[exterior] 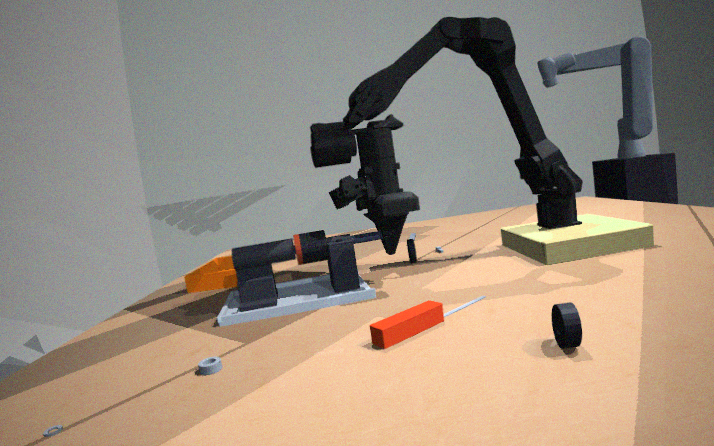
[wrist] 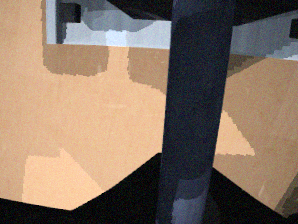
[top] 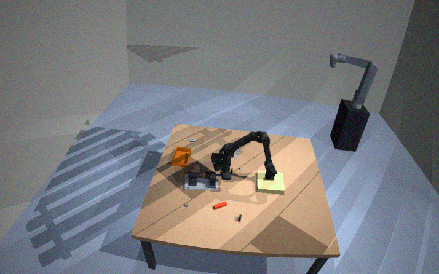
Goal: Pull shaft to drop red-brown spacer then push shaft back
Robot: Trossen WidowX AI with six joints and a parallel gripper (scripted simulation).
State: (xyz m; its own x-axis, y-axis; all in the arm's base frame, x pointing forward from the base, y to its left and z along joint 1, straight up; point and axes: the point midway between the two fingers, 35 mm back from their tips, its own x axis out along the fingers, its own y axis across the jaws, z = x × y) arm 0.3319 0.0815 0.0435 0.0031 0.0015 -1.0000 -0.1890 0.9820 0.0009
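The shaft lies 8 cm ahead of my gripper tip, 3 cm above it and 1 cm to the left of it. Also, from my gripper tip: orange tray: 36 cm ahead, 21 cm to the right, 4 cm below; then red-brown spacer: 15 cm ahead, 3 cm to the left, 3 cm above; then dark spacer: 12 cm ahead, 3 cm above, 2 cm to the left.
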